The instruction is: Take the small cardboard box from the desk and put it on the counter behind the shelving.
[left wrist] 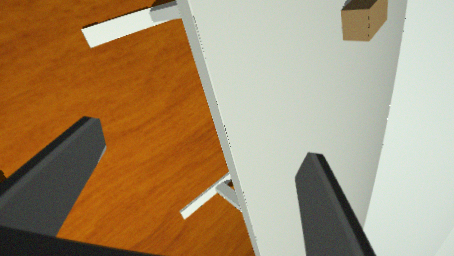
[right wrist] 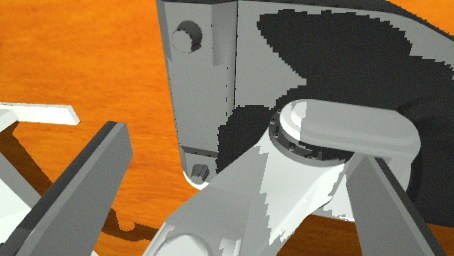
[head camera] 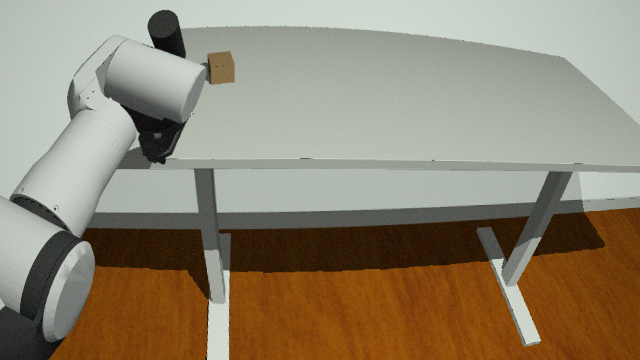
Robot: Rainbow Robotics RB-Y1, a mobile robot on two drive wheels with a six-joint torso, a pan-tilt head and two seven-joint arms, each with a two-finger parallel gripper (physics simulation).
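Places are measured from the robot's base along level axes (x left, y down, z back), in centimetres.
Pixels of known places: left gripper, fingertip midpoint: (left wrist: 203, 149); right gripper, fingertip midpoint: (right wrist: 243, 154).
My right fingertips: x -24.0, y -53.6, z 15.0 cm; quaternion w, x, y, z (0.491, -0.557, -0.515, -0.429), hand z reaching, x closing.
Behind a point stands the place of what it marks.
The small cardboard box (head camera: 221, 68) {x 21.4, y -99.3, z -88.8 cm} (left wrist: 356, 26) {x 21.0, y -97.8, z -89.0 cm} stands upright on the desk (head camera: 400, 105) {x -22.2, y -95.1, z -84.2 cm} (left wrist: 300, 95) {x 11.6, y -95.1, z -75.0 cm}, toward the back at the left in the head view and at the upper right in the left wrist view. My left gripper (head camera: 159, 150) (left wrist: 203, 149) {x 20.8, y -107.8, z -47.4 cm} is open and empty, over the desk's front edge, apart from the box; the arm hides part of it in the head view. My right gripper (right wrist: 243, 154) {x -24.1, y -53.6, z 15.0 cm} is open and empty, beside the robot's own body. The counter and the shelving do not show.
The desk's legs (head camera: 206, 220) {x 28.5, y -46.9, z -90.4 cm} (head camera: 537, 225) {x -92.7, y -39.6, z -105.6 cm} (left wrist: 135, 24) stand on the wooden floor (head camera: 350, 310) {x -22.5, y -0.1, z -94.3 cm} (left wrist: 125, 90) {x -2.3, y -0.1, z -68.4 cm} (right wrist: 100, 55) {x -1.4, y -0.1, z -38.8 cm}. A pale wall (head camera: 450, 15) {x -49.6, y -102.8, z -147.3 cm} (left wrist: 430, 125) {x -21.0, y -108.8, z -143.3 cm} rises behind the desk. The robot's base (right wrist: 200, 95) {x -4.1, y -19.1, z 0.4 cm} fills much of the right wrist view.
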